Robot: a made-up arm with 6 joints.
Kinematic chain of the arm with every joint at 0, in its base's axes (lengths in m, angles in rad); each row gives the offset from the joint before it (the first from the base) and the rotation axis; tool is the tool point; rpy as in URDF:
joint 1: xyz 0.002 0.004 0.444 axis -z
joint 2: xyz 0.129 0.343 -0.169 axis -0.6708 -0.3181 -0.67
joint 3: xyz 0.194 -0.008 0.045 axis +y
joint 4: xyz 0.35 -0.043 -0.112 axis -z
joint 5: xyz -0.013 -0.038 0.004 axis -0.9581 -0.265 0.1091
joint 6: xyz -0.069 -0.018 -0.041 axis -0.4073 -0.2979 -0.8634
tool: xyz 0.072 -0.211 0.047 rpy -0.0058 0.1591 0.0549
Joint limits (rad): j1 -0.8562..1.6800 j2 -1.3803..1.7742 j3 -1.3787..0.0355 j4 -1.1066..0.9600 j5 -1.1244..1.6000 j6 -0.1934..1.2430
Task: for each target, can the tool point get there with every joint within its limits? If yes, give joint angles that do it. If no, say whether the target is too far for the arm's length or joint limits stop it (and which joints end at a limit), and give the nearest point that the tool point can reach.
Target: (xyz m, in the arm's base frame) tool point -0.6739 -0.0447 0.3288
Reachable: no: joint limits stop it (at a limit: joint 1, joint 3, joint 5) | nearest point -0.2504 -0.2940 0.5089 | short by 0.523 m
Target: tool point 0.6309 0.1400 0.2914
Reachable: yes | joints 0.1038 -0.5147 -1.2657 0.3587 -0.4365 0.3409
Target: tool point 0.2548 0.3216 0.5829
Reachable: yes | joints 0.1726 1.2450 -0.9244 0.2402 1.2487 0.7550
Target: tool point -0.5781 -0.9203 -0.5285
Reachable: no: too far | nearest point -0.0479 -0.7542 0.0806 | short by 0.824 m
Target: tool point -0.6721 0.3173 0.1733
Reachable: no: joint limits stop it (at a limit: joint 1, joint 2, joint 3, joint 4, joint 5) | nearest point -0.3887 0.5660 0.1560 | short by 0.378 m
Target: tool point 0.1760 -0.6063 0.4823
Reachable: yes | joints 1.1078 0.4517 -0.2782 -0.4801 -0.3917 0.2524
